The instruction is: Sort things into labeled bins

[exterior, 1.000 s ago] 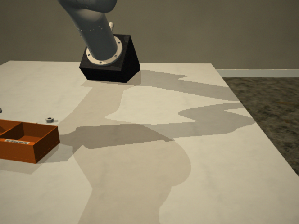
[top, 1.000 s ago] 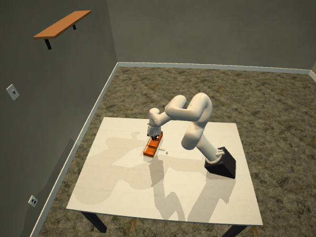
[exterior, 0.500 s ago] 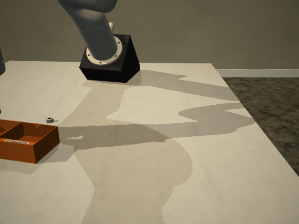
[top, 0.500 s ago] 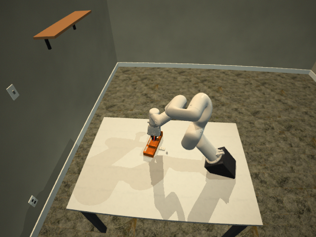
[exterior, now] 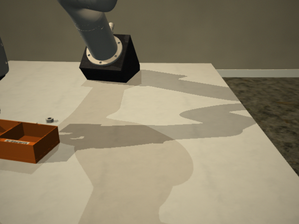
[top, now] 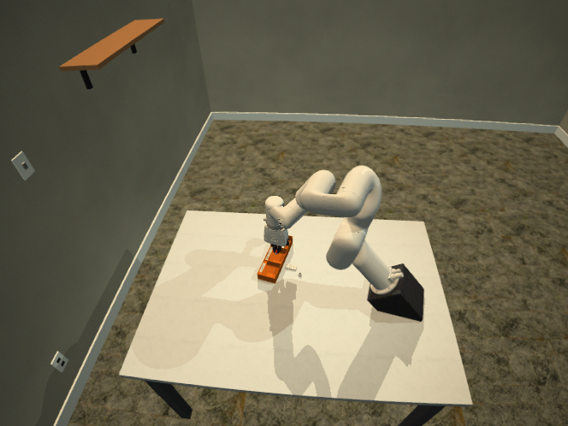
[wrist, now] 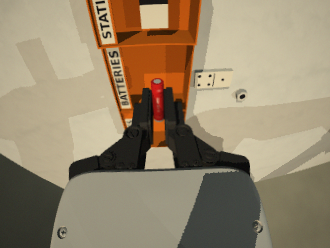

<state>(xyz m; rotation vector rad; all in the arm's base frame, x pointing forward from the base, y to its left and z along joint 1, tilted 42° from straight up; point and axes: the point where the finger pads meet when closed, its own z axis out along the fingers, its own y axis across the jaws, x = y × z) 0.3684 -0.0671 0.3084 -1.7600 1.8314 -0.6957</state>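
My hand is 8 cm above the white domino, 7 cm past it and 2 cm to the right of it. From my hand the other things lie so: black thing 8 cm to the right, 6 cm below; grey ribbed block 8 cm to the right, 7 cm below; red battery 2 cm below.
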